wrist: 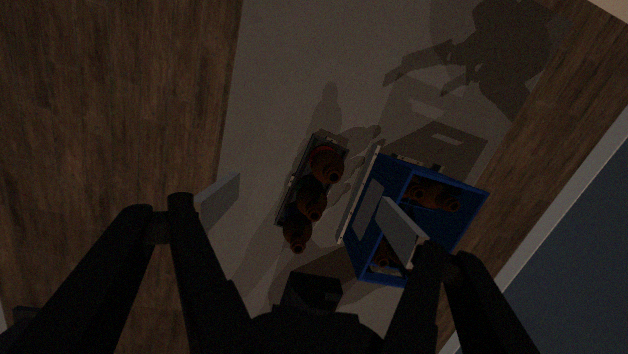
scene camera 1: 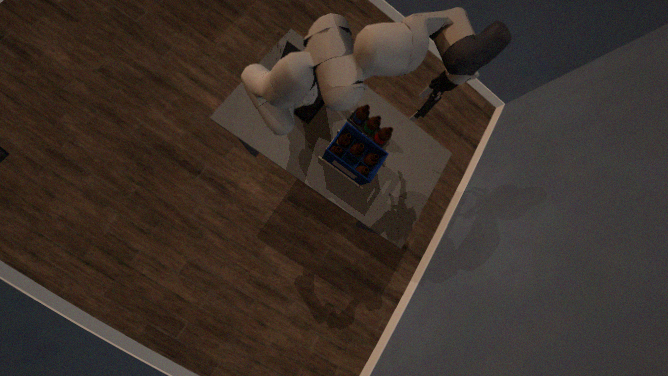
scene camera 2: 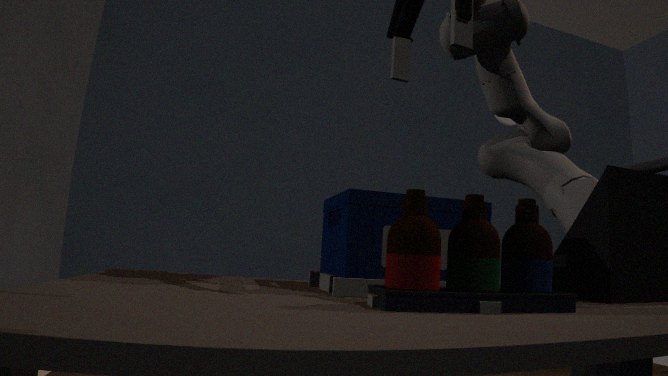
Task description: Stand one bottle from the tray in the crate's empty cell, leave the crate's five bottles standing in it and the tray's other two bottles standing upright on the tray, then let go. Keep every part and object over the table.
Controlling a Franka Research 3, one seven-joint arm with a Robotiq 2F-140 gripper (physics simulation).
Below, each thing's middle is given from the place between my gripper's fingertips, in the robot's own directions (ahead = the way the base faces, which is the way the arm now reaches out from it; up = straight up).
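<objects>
Green-banded bottle [scene camera 2: 473, 259]: 60 mm to the right of my hand, 100 mm behind it, 230 mm below it.
</objects>
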